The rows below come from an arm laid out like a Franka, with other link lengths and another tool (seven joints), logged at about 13 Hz.
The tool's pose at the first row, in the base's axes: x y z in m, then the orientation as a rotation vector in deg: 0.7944 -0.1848 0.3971 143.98 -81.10 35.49
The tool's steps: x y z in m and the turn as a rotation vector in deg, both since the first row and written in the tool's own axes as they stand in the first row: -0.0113 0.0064 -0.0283 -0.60 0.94 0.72; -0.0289 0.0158 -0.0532 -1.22 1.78 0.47; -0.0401 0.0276 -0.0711 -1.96 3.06 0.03; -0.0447 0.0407 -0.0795 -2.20 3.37 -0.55; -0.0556 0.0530 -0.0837 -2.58 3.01 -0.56; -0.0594 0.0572 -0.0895 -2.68 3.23 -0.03; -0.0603 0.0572 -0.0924 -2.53 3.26 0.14; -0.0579 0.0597 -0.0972 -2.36 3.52 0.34
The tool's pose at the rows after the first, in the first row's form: 0.7764 -0.1692 0.4171 142.50 -81.72 36.20; 0.7538 -0.1516 0.4312 141.61 -81.06 36.59; 0.7339 -0.1427 0.4418 140.44 -80.00 37.34; 0.7185 -0.1430 0.4467 140.37 -79.12 37.39; 0.7020 -0.1395 0.4452 140.33 -79.22 36.65; 0.6951 -0.1367 0.4485 139.82 -79.83 36.91; 0.6940 -0.1350 0.4507 139.82 -80.05 37.10; 0.6917 -0.1364 0.4560 139.66 -80.23 37.58
